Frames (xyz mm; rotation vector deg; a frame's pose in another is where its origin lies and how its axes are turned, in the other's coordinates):
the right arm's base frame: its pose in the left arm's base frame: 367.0 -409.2 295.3 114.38 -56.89 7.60
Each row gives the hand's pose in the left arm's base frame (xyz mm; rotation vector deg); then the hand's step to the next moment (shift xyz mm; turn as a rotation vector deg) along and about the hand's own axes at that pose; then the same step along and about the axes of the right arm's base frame.
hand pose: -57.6 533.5 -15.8 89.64 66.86 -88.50
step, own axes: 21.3 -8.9 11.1 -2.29 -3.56 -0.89
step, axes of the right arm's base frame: -17.0 -2.9 19.0 -1.67 3.16 -2.44
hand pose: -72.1 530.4 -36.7 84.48 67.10 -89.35
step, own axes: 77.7 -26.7 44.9 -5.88 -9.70 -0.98
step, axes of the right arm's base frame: -52.7 -7.3 77.1 -4.36 9.11 -5.25
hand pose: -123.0 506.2 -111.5 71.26 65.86 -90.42
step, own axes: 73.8 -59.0 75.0 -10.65 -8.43 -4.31
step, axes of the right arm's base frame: -47.7 43.2 102.1 -2.43 8.87 -10.88
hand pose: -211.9 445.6 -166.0 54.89 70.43 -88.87
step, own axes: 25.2 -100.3 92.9 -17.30 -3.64 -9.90
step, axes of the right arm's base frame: -10.7 113.9 79.0 0.02 4.94 -19.65
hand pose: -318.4 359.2 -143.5 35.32 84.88 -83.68
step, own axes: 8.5 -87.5 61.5 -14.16 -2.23 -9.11
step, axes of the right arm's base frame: 21.6 94.5 46.0 -0.59 3.12 -16.68
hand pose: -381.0 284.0 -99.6 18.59 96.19 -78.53
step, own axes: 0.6 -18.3 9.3 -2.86 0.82 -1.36
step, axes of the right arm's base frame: 8.1 17.8 6.2 0.27 -0.66 -3.19
